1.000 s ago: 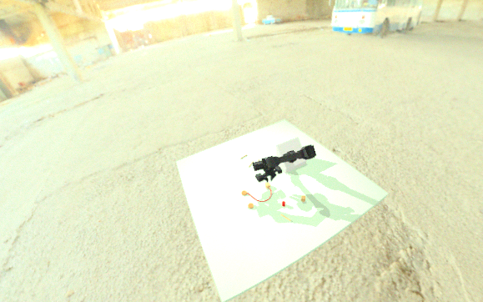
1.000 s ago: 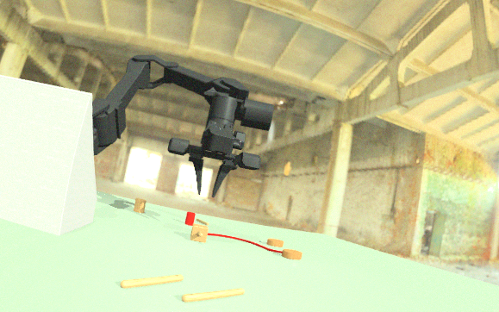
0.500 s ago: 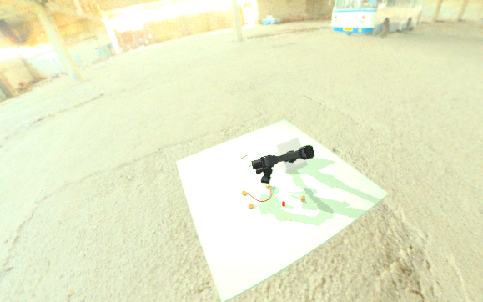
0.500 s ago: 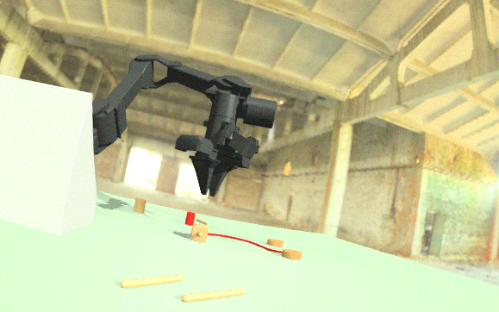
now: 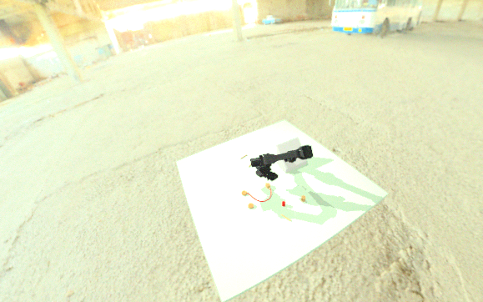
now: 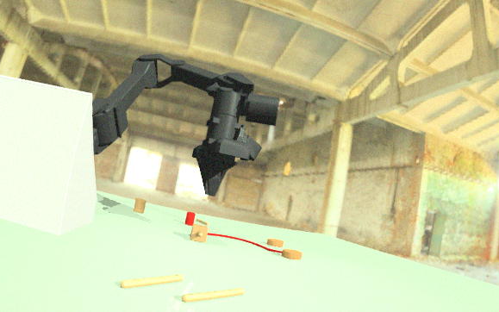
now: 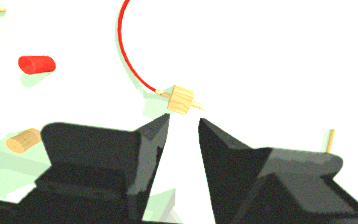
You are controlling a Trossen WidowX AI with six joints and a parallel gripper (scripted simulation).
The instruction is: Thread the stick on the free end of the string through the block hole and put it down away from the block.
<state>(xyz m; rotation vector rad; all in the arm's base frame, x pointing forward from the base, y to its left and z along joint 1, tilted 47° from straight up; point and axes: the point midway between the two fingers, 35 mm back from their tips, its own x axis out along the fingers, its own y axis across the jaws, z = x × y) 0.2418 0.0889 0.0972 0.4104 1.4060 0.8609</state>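
My gripper tip is 8 cm above the wooden block and 1 cm past it. From my gripper tip the other things lie so: thin wooden stick (8 cm below, 1 cm to the left, 1 cm behind); then red cylinder (20 cm to the left, 8 cm below, 4 cm behind); then round wooden button (18 cm ahead, 8 cm below, 2 cm to the right).
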